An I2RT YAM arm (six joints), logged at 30 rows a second.
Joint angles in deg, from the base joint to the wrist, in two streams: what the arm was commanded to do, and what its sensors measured. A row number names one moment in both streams.
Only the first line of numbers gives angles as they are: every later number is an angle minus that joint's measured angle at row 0.
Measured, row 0: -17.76, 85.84, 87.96, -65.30, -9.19, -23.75
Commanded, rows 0 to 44: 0.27, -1.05, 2.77, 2.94, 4.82, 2.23; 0.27, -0.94, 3.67, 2.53, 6.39, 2.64; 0.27, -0.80, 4.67, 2.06, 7.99, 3.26; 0.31, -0.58, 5.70, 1.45, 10.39, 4.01; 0.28, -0.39, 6.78, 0.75, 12.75, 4.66; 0.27, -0.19, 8.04, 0.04, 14.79, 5.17; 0.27, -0.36, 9.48, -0.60, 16.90, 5.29; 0.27, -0.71, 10.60, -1.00, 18.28, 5.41; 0.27, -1.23, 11.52, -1.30, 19.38, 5.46; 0.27, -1.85, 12.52, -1.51, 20.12, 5.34; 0.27, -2.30, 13.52, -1.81, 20.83, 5.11; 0.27, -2.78, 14.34, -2.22, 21.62, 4.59; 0.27, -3.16, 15.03, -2.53, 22.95, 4.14; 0.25, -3.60, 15.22, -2.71, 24.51, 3.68; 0.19, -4.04, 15.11, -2.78, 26.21, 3.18; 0.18, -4.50, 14.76, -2.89, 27.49, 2.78; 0.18, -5.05, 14.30, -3.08, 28.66, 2.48; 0.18, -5.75, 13.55, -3.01, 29.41, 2.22; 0.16, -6.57, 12.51, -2.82, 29.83, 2.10; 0.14, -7.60, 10.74, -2.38, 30.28, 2.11; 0.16, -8.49, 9.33, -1.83, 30.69, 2.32; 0.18, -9.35, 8.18, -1.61, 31.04, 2.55; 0.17, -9.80, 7.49, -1.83, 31.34, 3.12; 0.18, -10.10, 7.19, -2.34, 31.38, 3.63; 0.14, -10.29, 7.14, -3.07, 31.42, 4.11; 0.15, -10.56, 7.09, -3.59, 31.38, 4.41; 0.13, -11.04, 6.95, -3.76, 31.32, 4.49; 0.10, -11.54, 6.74, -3.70, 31.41, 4.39; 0.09, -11.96, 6.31, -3.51, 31.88, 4.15; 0.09, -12.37, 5.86, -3.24, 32.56, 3.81; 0.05, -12.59, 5.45, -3.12, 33.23, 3.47; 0.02, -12.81, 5.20, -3.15, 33.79, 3.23; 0.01, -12.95, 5.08, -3.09, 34.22, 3.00; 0.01, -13.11, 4.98, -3.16, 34.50, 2.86; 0.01, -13.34, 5.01, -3.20, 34.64, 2.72; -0.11, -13.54, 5.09, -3.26, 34.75, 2.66; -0.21, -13.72, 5.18, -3.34, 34.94, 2.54; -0.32, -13.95, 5.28, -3.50, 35.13, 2.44; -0.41, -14.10, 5.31, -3.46, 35.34, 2.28; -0.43, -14.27, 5.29, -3.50, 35.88, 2.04; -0.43, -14.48, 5.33, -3.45, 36.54, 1.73; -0.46, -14.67, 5.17, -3.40, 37.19, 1.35; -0.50, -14.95, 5.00, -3.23, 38.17, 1.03; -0.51, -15.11, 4.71, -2.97, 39.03, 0.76; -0.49, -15.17, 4.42, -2.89, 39.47, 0.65
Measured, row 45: -0.30, -13.18, 5.14, -3.84, 35.52, 1.97
